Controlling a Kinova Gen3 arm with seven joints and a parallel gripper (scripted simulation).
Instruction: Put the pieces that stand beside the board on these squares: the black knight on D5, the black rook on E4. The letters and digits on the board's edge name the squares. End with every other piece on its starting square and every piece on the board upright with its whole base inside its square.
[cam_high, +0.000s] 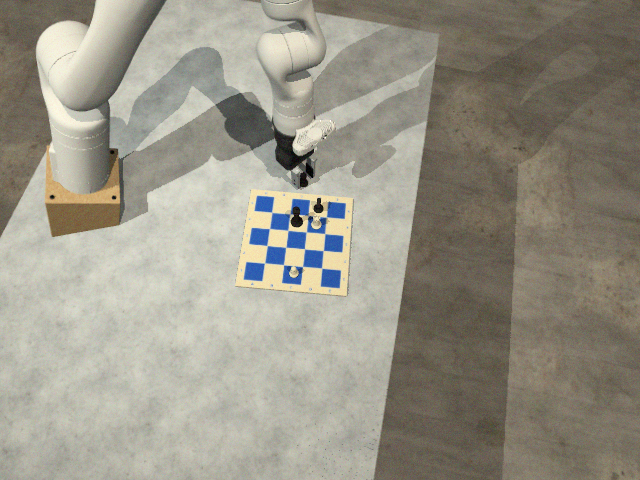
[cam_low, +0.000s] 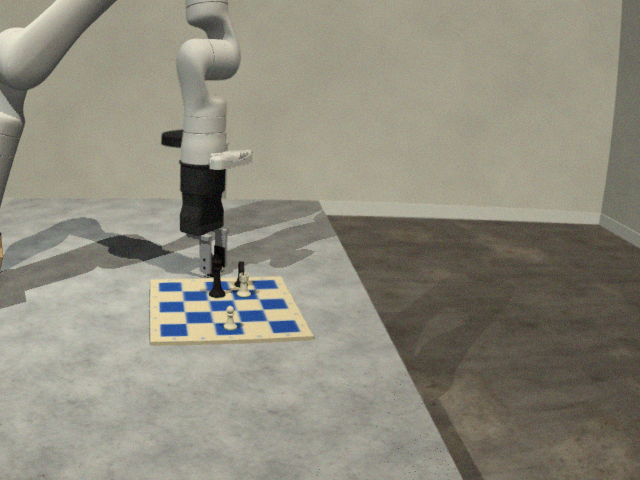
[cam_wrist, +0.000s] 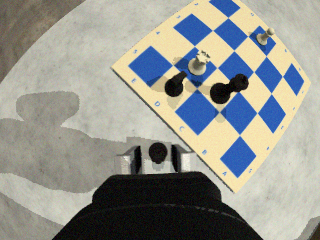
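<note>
My gripper is now 10 mm above the black rook. The rest, counted from my hand: white pawn: 10 mm ahead, 210 mm to the right, 10 mm below; then cream chessboard: 140 mm to the right, 20 mm below; then white rook: 40 mm ahead, 100 mm to the right, 10 mm below.
</note>
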